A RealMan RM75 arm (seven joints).
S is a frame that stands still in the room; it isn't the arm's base.
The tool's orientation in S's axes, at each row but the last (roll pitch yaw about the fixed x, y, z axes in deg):
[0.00 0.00 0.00]
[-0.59 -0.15 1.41]
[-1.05 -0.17 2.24]
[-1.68 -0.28 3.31]
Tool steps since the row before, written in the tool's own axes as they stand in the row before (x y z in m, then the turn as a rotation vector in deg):
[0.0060 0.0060 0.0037 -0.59 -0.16 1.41]
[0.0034 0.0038 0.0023 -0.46 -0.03 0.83]
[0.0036 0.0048 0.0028 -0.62 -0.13 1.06]
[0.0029 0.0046 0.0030 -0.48 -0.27 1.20]
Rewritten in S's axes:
[0.0060 0.0060 0.0037 -0.59 -0.16 1.41]
[0.0033 0.0039 0.0023 -0.46 -0.03 0.83]
[0.0034 0.0050 0.0027 -0.62 -0.13 1.06]
[0.0026 0.0048 0.0029 -0.47 -0.26 1.21]

